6 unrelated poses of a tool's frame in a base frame.
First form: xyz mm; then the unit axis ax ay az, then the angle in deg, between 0 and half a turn.
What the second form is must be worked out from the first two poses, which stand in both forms.
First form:
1: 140 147 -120 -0.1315 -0.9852 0.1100 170.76
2: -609 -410 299 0.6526 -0.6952 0.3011 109.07
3: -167 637 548 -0.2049 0.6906 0.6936 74.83
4: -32 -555 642 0.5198 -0.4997 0.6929 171.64
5: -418 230 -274 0.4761 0.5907 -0.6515 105.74
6: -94 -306 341 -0.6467 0.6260 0.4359 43.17
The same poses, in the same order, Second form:
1: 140 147 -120 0.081 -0.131 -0.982 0.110
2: -609 -410 299 0.580 0.532 -0.566 0.245
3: -167 637 548 0.794 -0.124 0.420 0.421
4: -32 -555 642 0.073 0.518 -0.498 0.691
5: -418 230 -274 0.604 0.380 0.471 -0.519
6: -94 -306 341 0.930 -0.238 0.230 0.160
